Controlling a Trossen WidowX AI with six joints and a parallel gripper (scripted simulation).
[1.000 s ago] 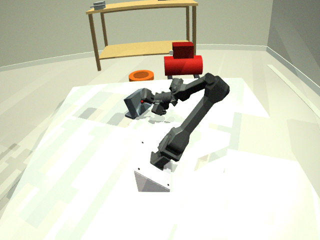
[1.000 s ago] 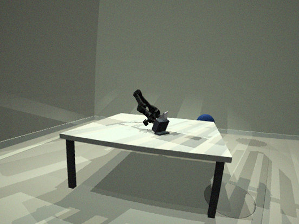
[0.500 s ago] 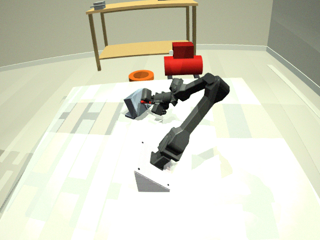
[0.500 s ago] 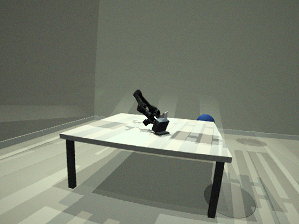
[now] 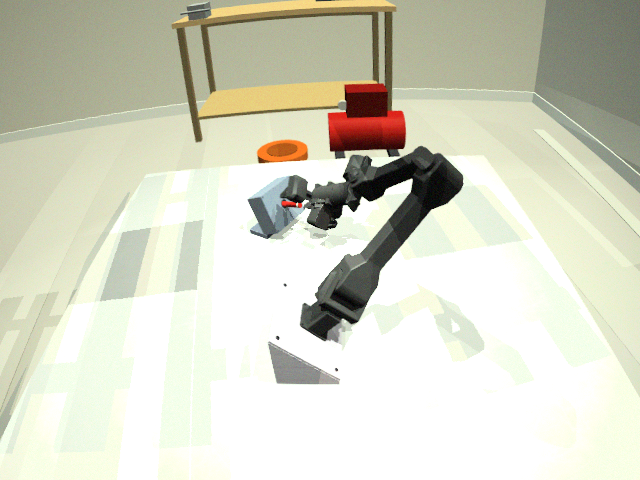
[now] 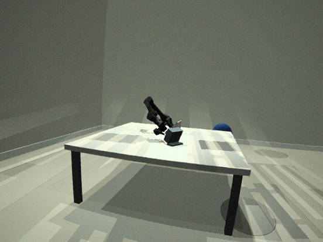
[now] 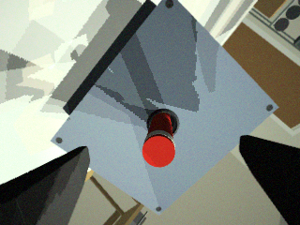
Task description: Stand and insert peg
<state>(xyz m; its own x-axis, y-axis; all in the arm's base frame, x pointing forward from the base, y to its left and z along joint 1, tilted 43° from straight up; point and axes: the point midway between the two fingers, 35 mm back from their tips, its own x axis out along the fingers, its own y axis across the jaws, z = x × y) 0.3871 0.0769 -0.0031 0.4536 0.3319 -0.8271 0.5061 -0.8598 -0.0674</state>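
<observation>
The red peg is 10 mm below my gripper tip and 10 mm behind it. The rest, counted from my gripper tip: sloped grey panel (50 mm to the left, 20 mm below, 20 mm ahead).
</observation>
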